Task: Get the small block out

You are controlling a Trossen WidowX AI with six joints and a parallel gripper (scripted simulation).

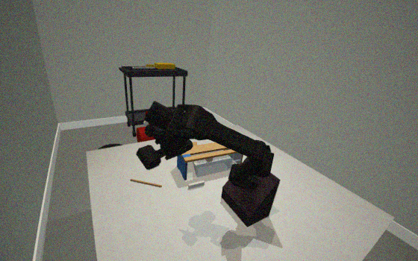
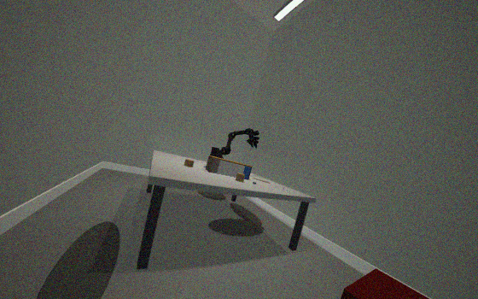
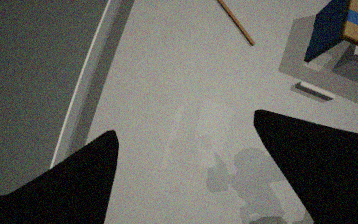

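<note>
Now: gripper tip 39 cm to the left of the box, 32 cm short of it and 28 cm above it. From my gripper tip the other things lie so: thin wooden stick 33 cm below, 32 cm ahead, 1 cm to the left; tan block 37 cm to the right, 33 cm ahead, 25 cm below.
</note>
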